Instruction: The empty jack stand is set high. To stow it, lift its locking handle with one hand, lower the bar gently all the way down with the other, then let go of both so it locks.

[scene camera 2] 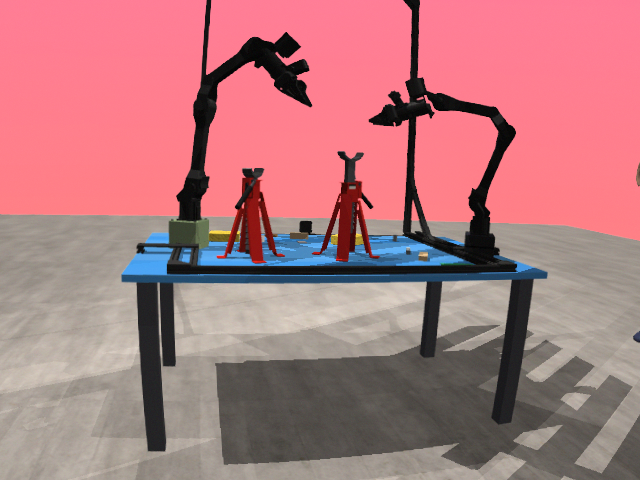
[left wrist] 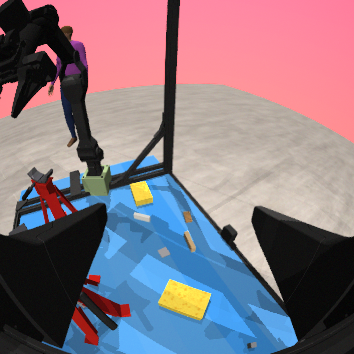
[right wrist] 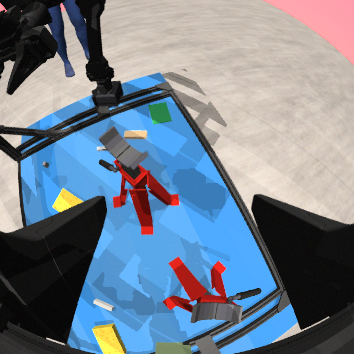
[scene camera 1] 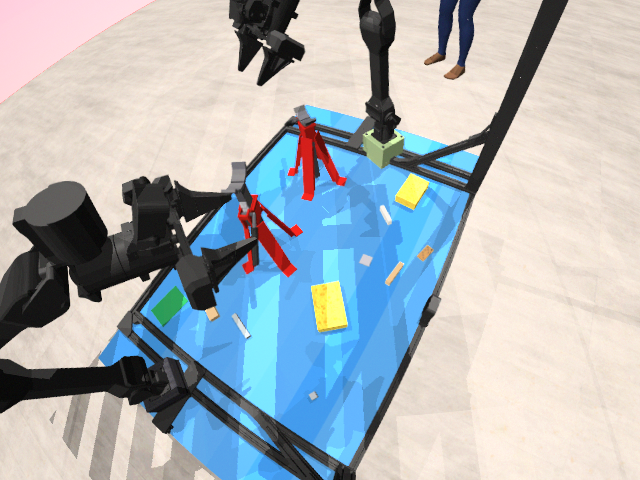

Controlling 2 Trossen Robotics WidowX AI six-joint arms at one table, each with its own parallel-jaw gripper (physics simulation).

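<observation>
Two red jack stands stand on the table. One (scene camera 1: 273, 250) (scene camera 2: 345, 219) (right wrist: 141, 205) has its bar raised high; its grey saddle (scene camera 1: 238, 175) (scene camera 2: 350, 167) (right wrist: 122, 148) is empty. Its black locking handle (scene camera 2: 367, 200) (left wrist: 99, 310) (right wrist: 107, 165) slants down. The other stand (scene camera 1: 308, 165) (scene camera 2: 253, 219) (left wrist: 46, 192) (right wrist: 187, 282) has a low saddle, also empty. My left gripper (scene camera 1: 243, 218) (scene camera 2: 370, 120) (left wrist: 181, 213) is open, above the high stand and touching nothing. My right gripper (scene camera 1: 250, 77) (scene camera 2: 311, 105) (right wrist: 180, 203) is open, high above the table between the stands in scene camera 2.
Two yellow sponges (scene camera 1: 329, 306) (scene camera 1: 412, 191), a green sheet (scene camera 1: 169, 305) (right wrist: 160, 113) and several small blocks lie on the blue table (scene camera 1: 289, 356). A black frame (scene camera 2: 336, 269) runs along its edges. A tall post (scene camera 1: 516, 98) (left wrist: 171, 90) rises at one corner.
</observation>
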